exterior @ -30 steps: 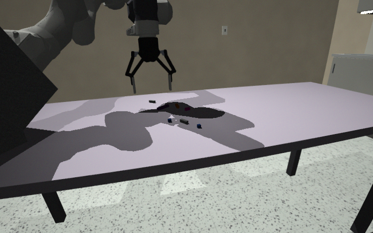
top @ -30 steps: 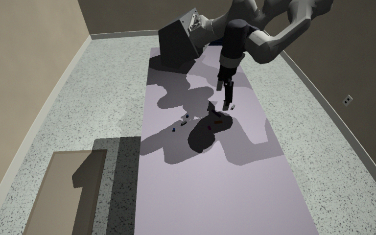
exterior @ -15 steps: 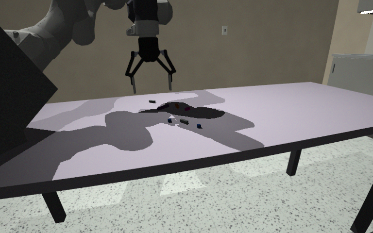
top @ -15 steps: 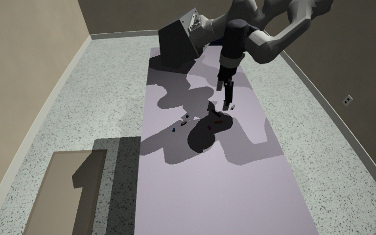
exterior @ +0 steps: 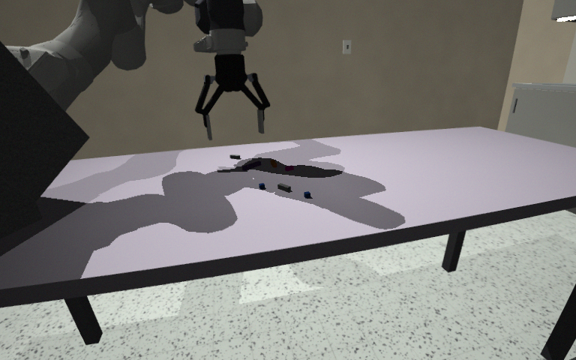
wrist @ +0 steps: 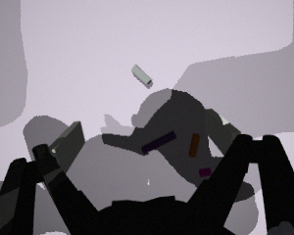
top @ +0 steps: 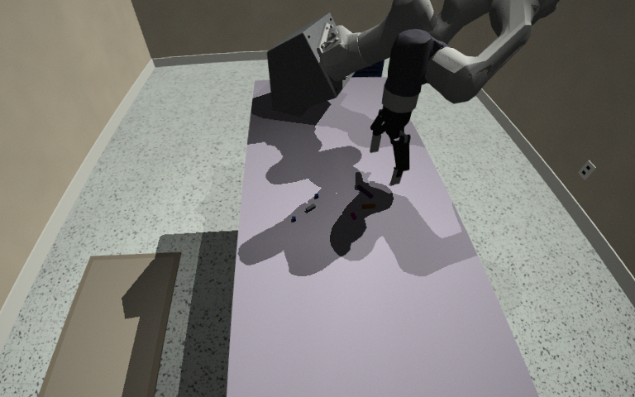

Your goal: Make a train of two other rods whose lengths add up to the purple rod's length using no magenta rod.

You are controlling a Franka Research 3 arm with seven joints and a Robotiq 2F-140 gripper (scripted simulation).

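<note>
The purple rod is 4 cm ahead of my hand, 5 cm to the right of it and 8 cm below it. Round my hand: orange rod 10 cm ahead, 4 cm to the right, 8 cm below; then magenta rod 14 cm ahead, 8 cm to the right, 8 cm below.
</note>
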